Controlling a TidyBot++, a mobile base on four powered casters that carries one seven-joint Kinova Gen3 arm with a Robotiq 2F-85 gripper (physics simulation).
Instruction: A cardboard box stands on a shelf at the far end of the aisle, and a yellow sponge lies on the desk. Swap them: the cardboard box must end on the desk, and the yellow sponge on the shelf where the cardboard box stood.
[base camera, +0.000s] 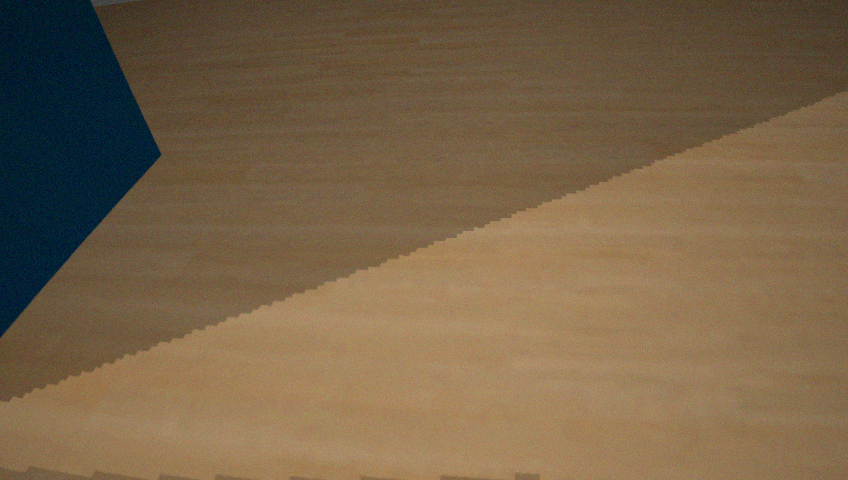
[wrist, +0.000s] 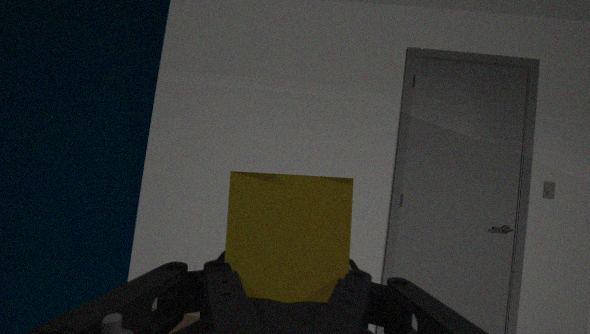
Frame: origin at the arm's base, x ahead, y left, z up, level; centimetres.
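Seen in the pictures: gripper, between the fingertips: (wrist: 288, 260).
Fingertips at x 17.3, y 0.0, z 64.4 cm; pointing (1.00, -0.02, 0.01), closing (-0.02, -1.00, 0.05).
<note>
A point is followed by its place in that frame.
The yellow sponge (wrist: 290, 235) {x 12.9, y 0.2, z 67.2 cm} is held between the fingers of my gripper (wrist: 288, 260) {x 17.3, y 0.0, z 64.4 cm} in the wrist view, and stands up in front of a pale wall. The gripper is shut on it, one finger at each side of its lower part. A dark blue shelf unit (wrist: 75, 125) {x 51.4, y 47.1, z 75.0 cm} (base camera: 59, 148) {x 58.3, y 46.4, z -28.8 cm} shows at the left edge of both views, by its plain side panel. Its shelf boards are hidden from here. The cardboard box and the desk do not show in either view.
In the wrist view a grey door (wrist: 460, 165) {x 157.6, y -115.5, z 91.7 cm} with a handle is set in the pale wall (wrist: 280, 100) {x 173.0, y 13.5, z 124.4 cm}, with a small switch plate (wrist: 548, 190) {x 152.6, y -175.2, z 82.0 cm} to its right. In the base camera the wooden floor (base camera: 505, 333) {x 37.9, y -3.2, z -39.7 cm} is partly in shadow beside the shelf unit.
</note>
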